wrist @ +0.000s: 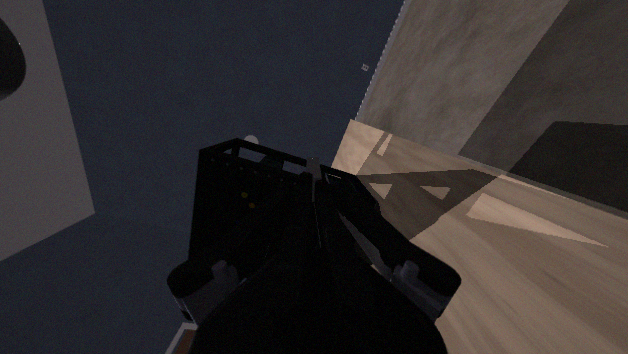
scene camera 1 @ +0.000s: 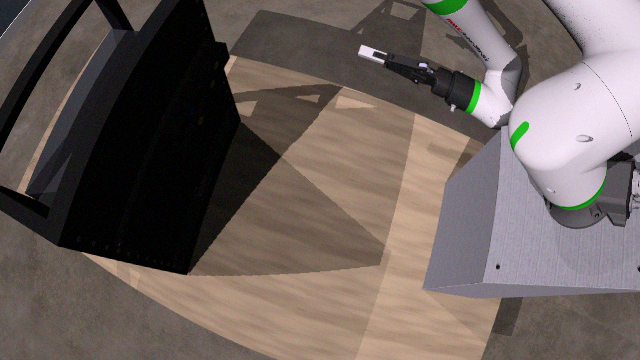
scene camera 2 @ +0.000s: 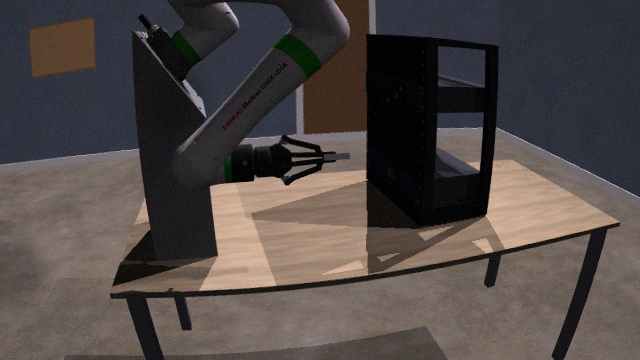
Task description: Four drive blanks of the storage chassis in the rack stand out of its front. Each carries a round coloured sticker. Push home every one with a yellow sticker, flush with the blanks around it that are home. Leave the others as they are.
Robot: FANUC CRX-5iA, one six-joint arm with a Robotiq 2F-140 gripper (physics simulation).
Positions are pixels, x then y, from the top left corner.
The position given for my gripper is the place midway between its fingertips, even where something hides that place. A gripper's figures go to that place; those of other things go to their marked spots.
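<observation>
Black rack (wrist: 228, 187), 62 cm from the lens. My gripper (wrist: 312, 166), 22 cm from the lens.
</observation>
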